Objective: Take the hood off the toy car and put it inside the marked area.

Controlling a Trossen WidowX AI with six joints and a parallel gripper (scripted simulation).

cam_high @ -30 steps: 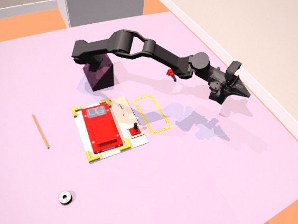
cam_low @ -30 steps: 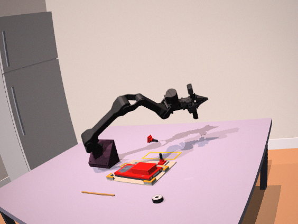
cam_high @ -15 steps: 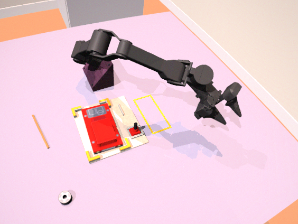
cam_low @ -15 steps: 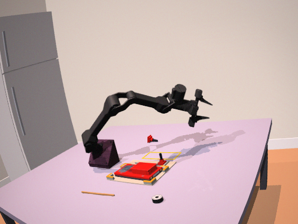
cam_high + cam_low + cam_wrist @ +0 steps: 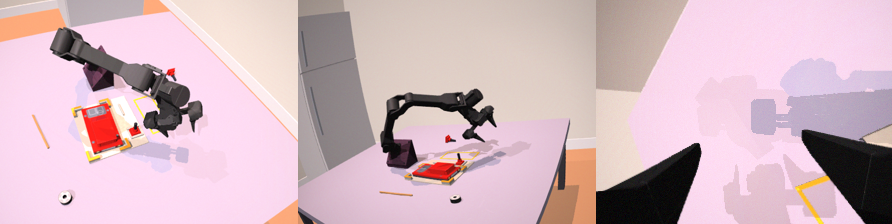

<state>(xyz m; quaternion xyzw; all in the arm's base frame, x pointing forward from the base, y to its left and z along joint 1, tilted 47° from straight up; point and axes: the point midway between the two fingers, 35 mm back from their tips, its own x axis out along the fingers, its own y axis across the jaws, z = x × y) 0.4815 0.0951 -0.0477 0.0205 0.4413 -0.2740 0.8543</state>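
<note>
My gripper tip is now 210 mm to the left of the red hood, 160 mm past it and 70 mm above it. Also, from my gripper tip: orange stick (420 mm to the right, 290 mm behind, 110 mm below).
</note>
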